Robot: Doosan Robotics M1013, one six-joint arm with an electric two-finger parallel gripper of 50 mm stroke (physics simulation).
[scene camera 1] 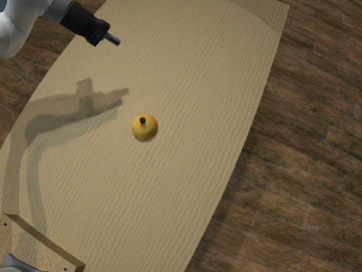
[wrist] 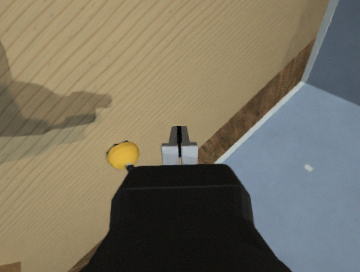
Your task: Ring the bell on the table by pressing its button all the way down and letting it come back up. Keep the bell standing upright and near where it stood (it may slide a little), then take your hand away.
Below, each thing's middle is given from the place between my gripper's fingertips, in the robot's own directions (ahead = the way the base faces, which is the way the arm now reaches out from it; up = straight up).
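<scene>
Relative to the yellow bell [wrist: 125, 153], my gripper is now 16 cm above it, 18 cm past it and 12 cm to the left of it.
</scene>
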